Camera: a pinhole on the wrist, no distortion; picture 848 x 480 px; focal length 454.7 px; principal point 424.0 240.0 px. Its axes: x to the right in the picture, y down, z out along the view. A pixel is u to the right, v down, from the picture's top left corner.
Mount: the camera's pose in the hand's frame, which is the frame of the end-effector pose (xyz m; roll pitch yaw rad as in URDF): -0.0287 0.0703 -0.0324 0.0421 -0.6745 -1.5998
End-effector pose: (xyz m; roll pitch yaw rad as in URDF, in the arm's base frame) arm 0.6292 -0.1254 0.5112 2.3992 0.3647 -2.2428
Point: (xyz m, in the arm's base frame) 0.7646 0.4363 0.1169
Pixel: outside the picture
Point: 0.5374 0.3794 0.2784
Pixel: 809 38
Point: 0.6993 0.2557 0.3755
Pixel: outside the picture
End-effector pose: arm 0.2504 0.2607 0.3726 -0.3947 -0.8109 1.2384
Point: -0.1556 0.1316 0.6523
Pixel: 661 312
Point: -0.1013 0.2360 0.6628
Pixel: 624 417
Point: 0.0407 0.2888 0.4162
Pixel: 490 327
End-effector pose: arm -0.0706 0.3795 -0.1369 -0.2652 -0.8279 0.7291
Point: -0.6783 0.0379 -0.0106
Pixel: outside the picture
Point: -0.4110 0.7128 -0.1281
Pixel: 208 262
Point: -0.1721 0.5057 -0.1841
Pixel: 165 243
